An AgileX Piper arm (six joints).
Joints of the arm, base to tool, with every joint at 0 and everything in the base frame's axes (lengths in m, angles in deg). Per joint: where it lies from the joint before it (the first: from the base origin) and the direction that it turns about. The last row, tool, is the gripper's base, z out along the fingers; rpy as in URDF.
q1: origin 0 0 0.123 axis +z
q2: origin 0 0 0 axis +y
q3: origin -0.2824 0 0.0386 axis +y
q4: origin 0.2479 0 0.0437 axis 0.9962 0 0.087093
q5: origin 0 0 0 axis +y
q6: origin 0.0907 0 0.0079 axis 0.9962 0 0.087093
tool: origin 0 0 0 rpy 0 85.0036 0
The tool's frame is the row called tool.
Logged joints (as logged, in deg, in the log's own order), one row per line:
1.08, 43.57, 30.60, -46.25, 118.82, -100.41
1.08, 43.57, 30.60, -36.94, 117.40, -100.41
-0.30, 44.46, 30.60, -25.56, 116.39, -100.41
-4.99, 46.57, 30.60, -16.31, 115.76, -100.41
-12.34, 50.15, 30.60, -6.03, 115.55, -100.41
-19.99, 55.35, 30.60, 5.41, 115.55, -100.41
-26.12, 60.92, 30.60, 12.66, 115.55, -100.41
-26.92, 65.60, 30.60, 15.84, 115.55, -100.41
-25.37, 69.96, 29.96, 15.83, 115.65, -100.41
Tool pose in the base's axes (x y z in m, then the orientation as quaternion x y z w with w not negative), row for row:
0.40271, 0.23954, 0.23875, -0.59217, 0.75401, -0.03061, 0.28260
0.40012, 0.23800, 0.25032, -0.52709, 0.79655, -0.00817, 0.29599
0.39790, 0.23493, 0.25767, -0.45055, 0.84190, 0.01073, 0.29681
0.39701, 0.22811, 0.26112, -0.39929, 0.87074, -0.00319, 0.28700
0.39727, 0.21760, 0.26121, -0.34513, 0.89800, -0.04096, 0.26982
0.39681, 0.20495, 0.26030, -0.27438, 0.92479, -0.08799, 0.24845
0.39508, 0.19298, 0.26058, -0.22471, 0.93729, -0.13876, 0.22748
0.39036, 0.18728, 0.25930, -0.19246, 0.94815, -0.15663, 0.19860
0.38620, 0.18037, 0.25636, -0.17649, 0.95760, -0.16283, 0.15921
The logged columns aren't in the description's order. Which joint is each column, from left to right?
Columns, left to right: q4, q5, q1, q6, q2, q3.
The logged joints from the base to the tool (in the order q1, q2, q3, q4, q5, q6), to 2 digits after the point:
30.60, 118.82, -100.41, 1.08, 43.57, -46.25
30.60, 117.40, -100.41, 1.08, 43.57, -36.94
30.60, 116.39, -100.41, -0.30, 44.46, -25.56
30.60, 115.76, -100.41, -4.99, 46.57, -16.31
30.60, 115.55, -100.41, -12.34, 50.15, -6.03
30.60, 115.55, -100.41, -19.99, 55.35, 5.41
30.60, 115.55, -100.41, -26.12, 60.92, 12.66
30.60, 115.55, -100.41, -26.92, 65.60, 15.84
29.96, 115.65, -100.41, -25.37, 69.96, 15.83

